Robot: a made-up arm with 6 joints.
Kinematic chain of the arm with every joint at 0, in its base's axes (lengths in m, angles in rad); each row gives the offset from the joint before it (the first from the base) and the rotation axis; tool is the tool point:
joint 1: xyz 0 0 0.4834 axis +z
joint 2: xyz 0 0 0 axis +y
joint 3: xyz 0 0 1.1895 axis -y
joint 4: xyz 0 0 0 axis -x
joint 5: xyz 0.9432 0 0 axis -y
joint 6: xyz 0 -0.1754 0 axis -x
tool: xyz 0 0 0
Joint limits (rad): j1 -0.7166..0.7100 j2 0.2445..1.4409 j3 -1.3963..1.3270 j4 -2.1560..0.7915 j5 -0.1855..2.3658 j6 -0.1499..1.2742
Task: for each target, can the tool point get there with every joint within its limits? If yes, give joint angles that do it. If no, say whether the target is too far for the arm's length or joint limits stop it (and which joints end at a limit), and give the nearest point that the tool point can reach.
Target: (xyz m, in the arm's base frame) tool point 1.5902 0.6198 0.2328
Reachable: yes | joints 0.4682 1.1615 0.2245 0.3541 0.6770 1.1190
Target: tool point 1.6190 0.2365 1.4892
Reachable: yes | joints 0.2522 0.6127 0.6343 0.0704 0.1706 0.5213
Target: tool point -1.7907 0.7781 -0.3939
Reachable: no: joint limits stop it (at a limit: joint 1, joint 2, joint 4) | nearest point 0.1860 0.2876 0.2052 | short by 2.123 m
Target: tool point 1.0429 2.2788 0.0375
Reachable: no: too far | nearest point 1.4663 1.3881 0.1794 | short by 0.996 m
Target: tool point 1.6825 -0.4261 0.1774
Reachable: yes | joints -0.2534 1.2074 0.5281 -1.6241 2.1699 0.0364
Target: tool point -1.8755 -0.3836 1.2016
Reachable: no: joint limits stop it (at a limit: joint 1, joint 2, joint 3) | nearest point -0.0068 -0.1643 0.7050 | short by 1.946 m
